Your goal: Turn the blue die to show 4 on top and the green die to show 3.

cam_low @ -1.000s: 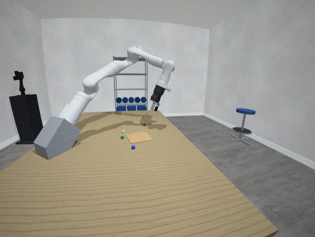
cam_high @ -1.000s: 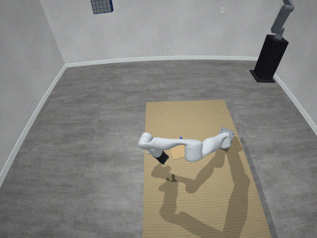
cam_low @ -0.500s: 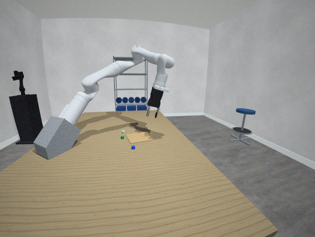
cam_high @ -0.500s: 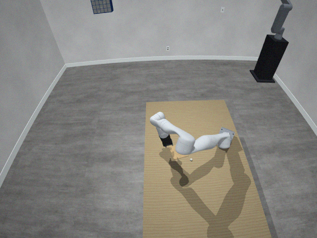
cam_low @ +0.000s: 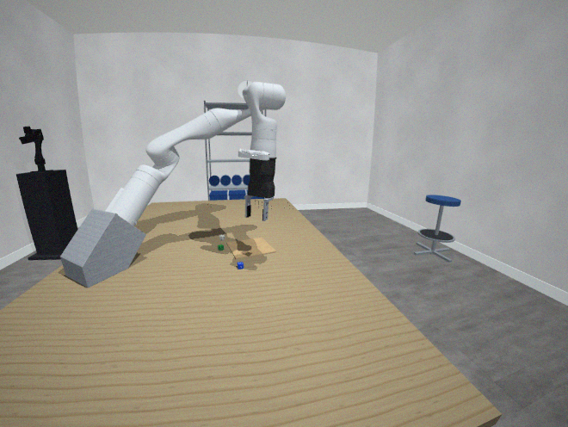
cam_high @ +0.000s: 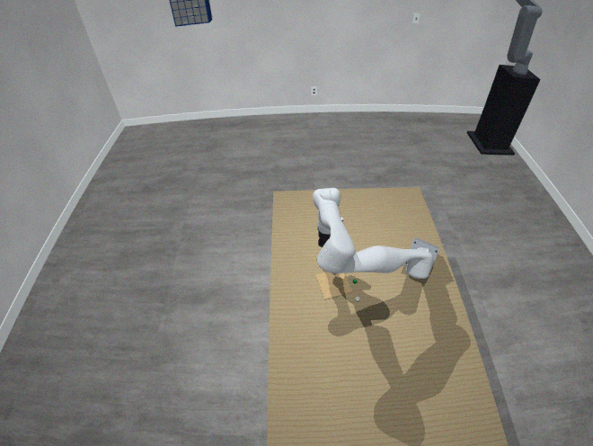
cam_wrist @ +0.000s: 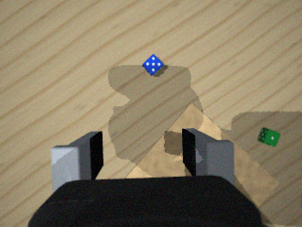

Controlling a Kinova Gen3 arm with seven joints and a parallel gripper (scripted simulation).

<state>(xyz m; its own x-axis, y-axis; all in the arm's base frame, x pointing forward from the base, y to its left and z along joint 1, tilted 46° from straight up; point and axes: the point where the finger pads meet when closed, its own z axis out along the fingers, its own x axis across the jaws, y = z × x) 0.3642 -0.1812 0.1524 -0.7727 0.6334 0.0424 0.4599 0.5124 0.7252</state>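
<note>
The blue die is 150 mm below my hand, 50 mm to the right of it and 50 mm behind it. Round my hand: green die: 150 mm below, 120 mm behind, 90 mm to the left; then tan mat: 150 mm below, 100 mm to the left, 20 mm behind; then white die: 190 mm to the left, 150 mm below, 120 mm behind.
</note>
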